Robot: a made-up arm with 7 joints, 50 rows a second.
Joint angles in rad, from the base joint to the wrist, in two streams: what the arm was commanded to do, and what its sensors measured. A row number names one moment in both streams.
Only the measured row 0 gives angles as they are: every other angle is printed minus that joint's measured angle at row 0.
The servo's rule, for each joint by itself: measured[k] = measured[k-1] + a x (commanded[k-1-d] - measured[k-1]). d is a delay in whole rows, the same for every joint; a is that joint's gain. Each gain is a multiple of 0.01, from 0.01 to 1. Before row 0 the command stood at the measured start. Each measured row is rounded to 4 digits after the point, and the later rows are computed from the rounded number. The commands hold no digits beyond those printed.
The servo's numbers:
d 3
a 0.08 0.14 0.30 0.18 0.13 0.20 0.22
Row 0, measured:
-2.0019 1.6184 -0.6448 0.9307 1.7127 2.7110 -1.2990
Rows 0 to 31, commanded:
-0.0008 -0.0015 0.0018 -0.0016 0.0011 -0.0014 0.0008
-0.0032 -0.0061 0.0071 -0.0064 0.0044 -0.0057 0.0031
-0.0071 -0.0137 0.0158 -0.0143 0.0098 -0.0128 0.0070
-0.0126 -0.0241 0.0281 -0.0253 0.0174 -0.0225 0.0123
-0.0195 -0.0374 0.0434 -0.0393 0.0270 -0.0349 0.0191
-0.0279 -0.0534 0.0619 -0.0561 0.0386 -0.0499 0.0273
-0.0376 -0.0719 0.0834 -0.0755 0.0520 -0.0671 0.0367
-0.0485 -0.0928 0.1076 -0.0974 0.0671 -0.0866 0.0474
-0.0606 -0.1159 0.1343 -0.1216 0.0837 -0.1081 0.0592
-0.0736 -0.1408 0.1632 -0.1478 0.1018 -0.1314 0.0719
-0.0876 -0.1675 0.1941 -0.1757 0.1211 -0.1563 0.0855
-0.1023 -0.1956 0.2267 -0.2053 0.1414 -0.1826 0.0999
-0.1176 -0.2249 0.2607 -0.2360 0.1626 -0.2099 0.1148
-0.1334 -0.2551 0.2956 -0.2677 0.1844 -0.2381 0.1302
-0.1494 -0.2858 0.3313 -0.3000 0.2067 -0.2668 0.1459
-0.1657 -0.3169 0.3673 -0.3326 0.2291 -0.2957 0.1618
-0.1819 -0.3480 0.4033 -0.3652 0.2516 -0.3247 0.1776
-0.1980 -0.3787 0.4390 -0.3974 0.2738 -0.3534 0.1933
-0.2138 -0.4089 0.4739 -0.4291 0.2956 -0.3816 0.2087
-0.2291 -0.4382 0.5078 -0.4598 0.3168 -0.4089 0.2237
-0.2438 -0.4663 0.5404 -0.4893 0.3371 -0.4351 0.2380
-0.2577 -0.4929 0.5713 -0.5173 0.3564 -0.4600 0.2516
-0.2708 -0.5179 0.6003 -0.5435 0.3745 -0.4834 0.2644
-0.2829 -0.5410 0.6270 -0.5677 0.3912 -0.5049 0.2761
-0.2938 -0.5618 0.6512 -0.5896 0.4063 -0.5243 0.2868
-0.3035 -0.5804 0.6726 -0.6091 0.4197 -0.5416 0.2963
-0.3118 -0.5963 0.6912 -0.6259 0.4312 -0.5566 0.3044
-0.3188 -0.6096 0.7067 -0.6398 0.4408 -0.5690 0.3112
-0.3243 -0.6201 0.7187 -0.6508 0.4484 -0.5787 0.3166
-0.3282 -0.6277 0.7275 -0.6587 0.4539 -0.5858 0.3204
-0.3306 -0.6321 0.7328 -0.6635 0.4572 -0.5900 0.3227
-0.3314 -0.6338 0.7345 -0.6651 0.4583 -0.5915 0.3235
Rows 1 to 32, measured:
0.0000 0.0000 0.0000 0.0000 0.0000 0.0000 0.0000
0.0000 0.0000 0.0000 0.0000 0.0000 0.0000 0.0000
0.0000 0.0000 0.0000 0.0000 0.0000 0.0000 0.0000
-0.0001 -0.0002 0.0005 -0.0003 0.0001 -0.0003 0.0002
-0.0003 -0.0010 0.0025 -0.0014 0.0007 -0.0014 0.0008
-0.0008 -0.0028 0.0065 -0.0037 0.0019 -0.0037 0.0022
-0.0017 -0.0058 0.0130 -0.0076 0.0039 -0.0075 0.0044
-0.0031 -0.0102 0.0221 -0.0133 0.0069 -0.0130 0.0076
-0.0051 -0.0162 0.0340 -0.0210 0.0110 -0.0204 0.0119
-0.0077 -0.0240 0.0488 -0.0308 0.0163 -0.0297 0.0174
-0.0110 -0.0336 0.0664 -0.0428 0.0229 -0.0411 0.0240
-0.0150 -0.0451 0.0868 -0.0570 0.0308 -0.0545 0.0317
-0.0197 -0.0585 0.1097 -0.0733 0.0400 -0.0699 0.0405
-0.0251 -0.0738 0.1350 -0.0917 0.0505 -0.0872 0.0504
-0.0313 -0.0909 0.1625 -0.1121 0.0623 -0.1063 0.0613
-0.0382 -0.1097 0.1920 -0.1344 0.0753 -0.1270 0.0731
-0.0458 -0.1301 0.2231 -0.1584 0.0895 -0.1492 0.0857
-0.0541 -0.1519 0.2556 -0.1839 0.1047 -0.1727 0.0989
-0.0630 -0.1750 0.2891 -0.2107 0.1209 -0.1973 0.1127
-0.0725 -0.1992 0.3234 -0.2385 0.1379 -0.2228 0.1270
-0.0825 -0.2243 0.3581 -0.2671 0.1556 -0.2489 0.1416
-0.0930 -0.2501 0.3928 -0.2963 0.1738 -0.2754 0.1564
-0.1039 -0.2764 0.4273 -0.3257 0.1924 -0.3021 0.1712
-0.1151 -0.3030 0.4612 -0.3551 0.2112 -0.3287 0.1859
-0.1265 -0.3296 0.4942 -0.3843 0.2301 -0.3550 0.2004
-0.1380 -0.3560 0.5260 -0.4130 0.2489 -0.3807 0.2145
-0.1496 -0.3819 0.5563 -0.4408 0.2674 -0.4055 0.2281
-0.1611 -0.4071 0.5848 -0.4676 0.2855 -0.4293 0.2410
-0.1725 -0.4314 0.6111 -0.4931 0.3029 -0.4518 0.2532
-0.1836 -0.4545 0.6351 -0.5170 0.3196 -0.4728 0.2645
-0.1944 -0.4762 0.6566 -0.5391 0.3354 -0.4920 0.2748
-0.2048 -0.4963 0.6752 -0.5592 0.3501 -0.5093 0.2840

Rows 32 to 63, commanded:
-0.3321 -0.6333 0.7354 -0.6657 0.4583 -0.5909 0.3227
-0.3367 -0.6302 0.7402 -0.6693 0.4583 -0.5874 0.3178
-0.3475 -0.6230 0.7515 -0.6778 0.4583 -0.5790 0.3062
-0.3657 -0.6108 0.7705 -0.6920 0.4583 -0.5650 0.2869
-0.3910 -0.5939 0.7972 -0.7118 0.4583 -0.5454 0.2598
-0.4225 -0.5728 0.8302 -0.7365 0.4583 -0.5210 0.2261
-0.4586 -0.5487 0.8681 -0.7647 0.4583 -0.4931 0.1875
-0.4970 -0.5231 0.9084 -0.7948 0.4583 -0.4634 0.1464
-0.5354 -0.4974 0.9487 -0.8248 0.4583 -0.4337 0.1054
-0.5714 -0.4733 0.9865 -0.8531 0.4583 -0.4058 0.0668
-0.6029 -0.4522 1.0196 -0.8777 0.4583 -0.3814 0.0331
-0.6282 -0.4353 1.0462 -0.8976 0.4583 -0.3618 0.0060
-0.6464 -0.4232 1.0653 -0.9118 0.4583 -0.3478 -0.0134
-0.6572 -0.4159 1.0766 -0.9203 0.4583 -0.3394 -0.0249
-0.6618 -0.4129 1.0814 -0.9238 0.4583 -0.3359 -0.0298
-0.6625 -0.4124 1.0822 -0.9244 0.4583 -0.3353 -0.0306
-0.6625 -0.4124 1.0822 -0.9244 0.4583 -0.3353 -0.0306
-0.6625 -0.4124 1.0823 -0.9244 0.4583 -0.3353 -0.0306
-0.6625 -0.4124 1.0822 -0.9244 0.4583 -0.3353 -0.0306
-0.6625 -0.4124 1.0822 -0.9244 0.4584 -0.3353 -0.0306
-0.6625 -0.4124 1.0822 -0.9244 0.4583 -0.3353 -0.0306
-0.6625 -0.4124 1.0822 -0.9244 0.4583 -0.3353 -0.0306
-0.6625 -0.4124 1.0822 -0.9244 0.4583 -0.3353 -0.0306
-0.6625 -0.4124 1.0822 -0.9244 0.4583 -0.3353 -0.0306
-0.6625 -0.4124 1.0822 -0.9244 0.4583 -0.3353 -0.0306
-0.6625 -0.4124 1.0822 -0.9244 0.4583 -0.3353 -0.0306
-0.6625 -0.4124 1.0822 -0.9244 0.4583 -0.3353 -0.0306
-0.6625 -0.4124 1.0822 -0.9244 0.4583 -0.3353 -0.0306
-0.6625 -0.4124 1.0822 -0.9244 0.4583 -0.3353 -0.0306
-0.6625 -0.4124 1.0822 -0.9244 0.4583 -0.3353 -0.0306
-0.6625 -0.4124 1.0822 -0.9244 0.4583 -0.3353 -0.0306
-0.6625 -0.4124 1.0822 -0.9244 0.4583 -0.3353 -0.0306
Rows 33 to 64, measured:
-0.2147 -0.5147 0.6909 -0.5771 0.3636 -0.5246 0.2920
-0.2240 -0.5311 0.7035 -0.5927 0.3758 -0.5377 0.2988
-0.2326 -0.5455 0.7128 -0.6057 0.3865 -0.5485 0.3042
-0.2406 -0.5578 0.7196 -0.6165 0.3958 -0.5570 0.3083
-0.2483 -0.5679 0.7258 -0.6260 0.4039 -0.5631 0.3104
-0.2562 -0.5756 0.7335 -0.6353 0.4110 -0.5663 0.3095
-0.2650 -0.5805 0.7446 -0.6455 0.4171 -0.5660 0.3045
-0.2751 -0.5824 0.7604 -0.6574 0.4225 -0.5619 0.2947
-0.2869 -0.5811 0.7813 -0.6716 0.4272 -0.5537 0.2796
-0.3006 -0.5766 0.8073 -0.6884 0.4312 -0.5416 0.2593
-0.3163 -0.5691 0.8376 -0.7076 0.4347 -0.5260 0.2345
-0.3338 -0.5591 0.8709 -0.7287 0.4378 -0.5075 0.2061
-0.3528 -0.5471 0.9056 -0.7511 0.4405 -0.4872 0.1755
-0.3728 -0.5338 0.9398 -0.7739 0.4428 -0.4660 0.1442
-0.3932 -0.5200 0.9717 -0.7962 0.4448 -0.4452 0.1138
-0.4135 -0.5064 0.9998 -0.8170 0.4466 -0.4257 0.0858
-0.4330 -0.4937 1.0228 -0.8356 0.4481 -0.4084 0.0614
-0.4513 -0.4824 1.0404 -0.8515 0.4494 -0.3939 0.0413
-0.4682 -0.4726 1.0529 -0.8646 0.4506 -0.3822 0.0255
-0.4837 -0.4642 1.0617 -0.8754 0.4516 -0.3728 0.0132
-0.4980 -0.4569 1.0679 -0.8842 0.4525 -0.3653 0.0036
-0.5112 -0.4507 1.0722 -0.8914 0.4533 -0.3593 -0.0039
-0.5233 -0.4453 1.0752 -0.8973 0.4540 -0.3545 -0.0098
-0.5344 -0.4407 1.0773 -0.9022 0.4546 -0.3507 -0.0144
-0.5446 -0.4367 1.0788 -0.9062 0.4551 -0.3476 -0.0180
-0.5540 -0.4333 1.0798 -0.9095 0.4555 -0.3451 -0.0208
-0.5627 -0.4304 1.0805 -0.9122 0.4559 -0.3431 -0.0230
-0.5707 -0.4279 1.0810 -0.9144 0.4562 -0.3415 -0.0247
-0.5780 -0.4257 1.0814 -0.9162 0.4565 -0.3403 -0.0260
-0.5848 -0.4238 1.0816 -0.9177 0.4567 -0.3393 -0.0270
-0.5910 -0.4222 1.0818 -0.9189 0.4569 -0.3385 -0.0278
-0.5967 -0.4208 1.0819 -0.9199 0.4571 -0.3379 -0.0284

